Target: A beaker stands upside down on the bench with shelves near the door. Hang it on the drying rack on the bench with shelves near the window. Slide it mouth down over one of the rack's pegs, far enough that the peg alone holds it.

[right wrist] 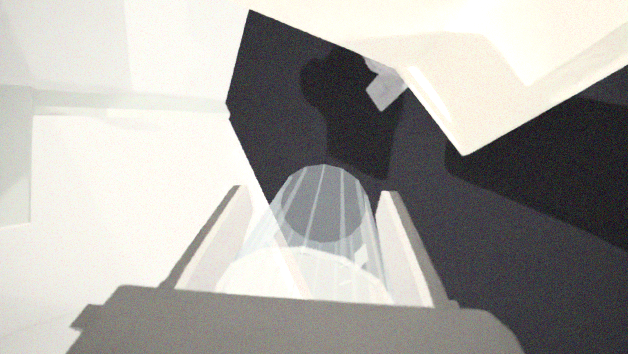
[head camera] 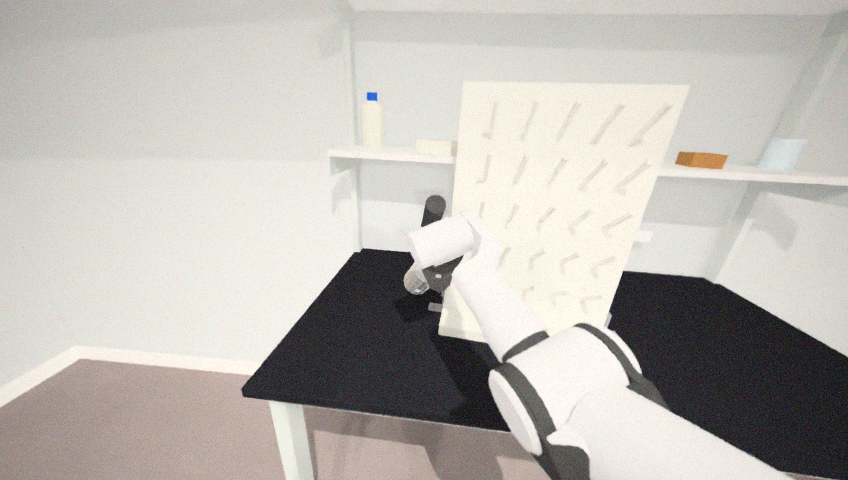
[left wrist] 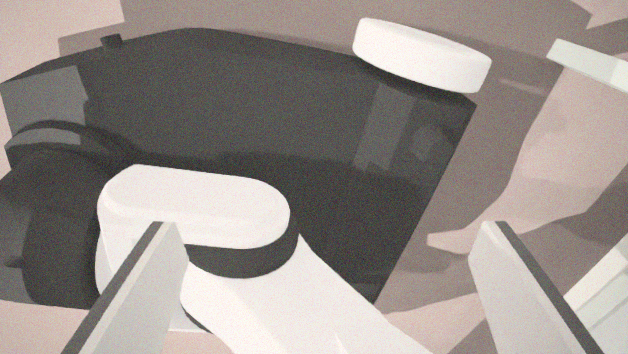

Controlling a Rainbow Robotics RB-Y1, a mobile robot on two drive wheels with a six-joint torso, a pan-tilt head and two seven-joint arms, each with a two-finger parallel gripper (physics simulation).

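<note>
The clear beaker [head camera: 414, 281] [right wrist: 325, 205] is between the fingers of my right gripper [head camera: 426, 281] [right wrist: 313, 200], which is shut on it. In the head camera it is tilted above the black bench, just left of the drying rack's lower left edge. The cream drying rack [head camera: 556, 93] [right wrist: 440, 65] stands upright on the bench [head camera: 333, 356] [right wrist: 280, 100], with rows of pegs. My right arm hides some lower left pegs. In the right wrist view the beaker is apart from the rack's lower corner. No peg is inside the beaker. My left gripper [left wrist: 328, 242] is open and empty.
A white shelf [head camera: 392, 155] behind the rack holds a blue-capped bottle [head camera: 371, 121], a pale box [head camera: 434, 146], an orange tray [head camera: 701, 160] and a light blue object [head camera: 782, 154]. In the left wrist view, the robot's dark base [left wrist: 275, 115] lies below the left gripper.
</note>
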